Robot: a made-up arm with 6 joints. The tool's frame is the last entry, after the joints.
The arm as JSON. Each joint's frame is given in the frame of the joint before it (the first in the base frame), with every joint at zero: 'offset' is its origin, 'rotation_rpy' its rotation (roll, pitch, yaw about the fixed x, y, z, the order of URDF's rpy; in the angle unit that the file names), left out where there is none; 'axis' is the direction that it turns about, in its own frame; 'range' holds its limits. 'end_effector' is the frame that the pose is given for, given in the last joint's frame.
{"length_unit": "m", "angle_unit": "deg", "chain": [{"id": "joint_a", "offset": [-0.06, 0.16, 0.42], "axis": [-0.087, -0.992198, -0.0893], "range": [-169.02, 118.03]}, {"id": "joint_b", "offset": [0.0, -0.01, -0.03], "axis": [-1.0, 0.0, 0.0], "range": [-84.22, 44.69]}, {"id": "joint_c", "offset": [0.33, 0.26, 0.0], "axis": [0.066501, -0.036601, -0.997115], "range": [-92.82, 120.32]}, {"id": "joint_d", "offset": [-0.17, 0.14, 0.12], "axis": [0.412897, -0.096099, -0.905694], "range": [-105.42, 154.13]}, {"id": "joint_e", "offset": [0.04, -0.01, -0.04], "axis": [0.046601, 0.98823, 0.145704], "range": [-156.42, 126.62]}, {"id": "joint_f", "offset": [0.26, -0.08, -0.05], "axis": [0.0, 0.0, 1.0], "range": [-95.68, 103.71]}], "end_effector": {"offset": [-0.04, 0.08, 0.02], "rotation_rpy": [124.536, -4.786, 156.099]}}
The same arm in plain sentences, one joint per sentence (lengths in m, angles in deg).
The arm has six revolute joints in a row. What follows holds with every joint at zero, and every direction is one of the base frame's. The first joint sits 0.0600 m along -x and 0.1600 m along +y and 0.4200 m along +z from the base frame's origin and rotates about the direction (-0.087, -0.992198, -0.0893), from -169.02 to 118.03 deg. The second joint sits 0.0100 m along -y and 0.0300 m along -z from the first joint and rotates about -x, from -84.22 to 44.69 deg. The third joint sits 0.3300 m along +x and 0.2600 m along +y from the second joint and rotates about the direction (0.066501, -0.036601, -0.997115), from -92.82 to 120.32 deg. The fourth joint sits 0.1700 m along -x and 0.1400 m along +y and 0.1200 m along +z from the third joint and rotates about the direction (0.412897, -0.096099, -0.905694), from -105.42 to 154.13 deg. The fifth joint sits 0.0400 m along +x and 0.0100 m along -y and 0.0400 m along -z from the fourth joint and rotates about the direction (0.046601, 0.98823, 0.145704), from -156.42 to 126.62 deg. The sixth joint sits 0.2600 m along +x and 0.0800 m along -y and 0.0500 m along -z from the fifth joint and rotates about +z, from -95.68 to 103.71 deg. The tool frame, which is the frame that the pose is given for, sits 0.0400 m along -x and 0.0800 m along +y and 0.0200 m along +z from the sixth joint; its axes are the base frame's turned by roll 124.54, pitch -4.79 and yaw 156.10 deg (as in URDF: about the fixed x, then y, then z).
